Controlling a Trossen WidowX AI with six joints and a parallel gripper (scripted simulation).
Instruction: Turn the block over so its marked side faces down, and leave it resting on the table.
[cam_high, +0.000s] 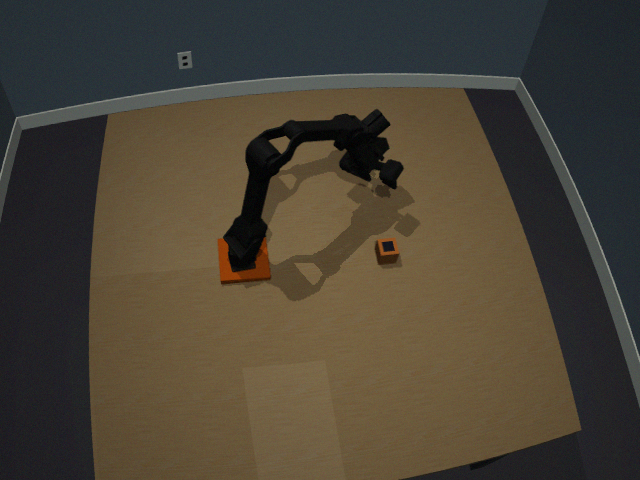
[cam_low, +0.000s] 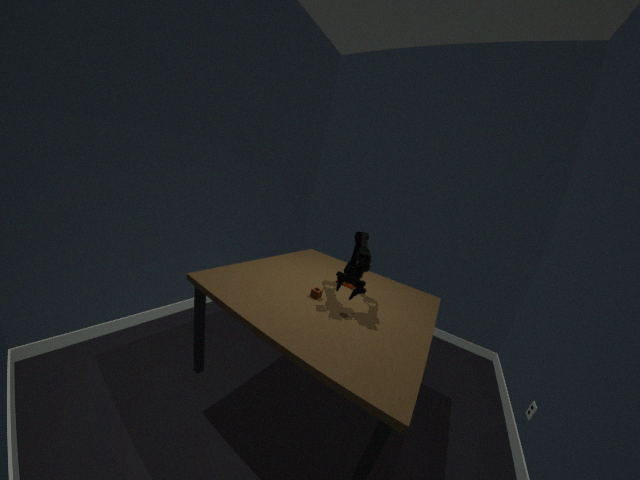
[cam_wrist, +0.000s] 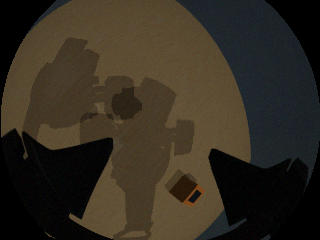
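Right now the orange block is 170 mm to the right of my gripper tip, 60 mm below it and 40 mm behind it.
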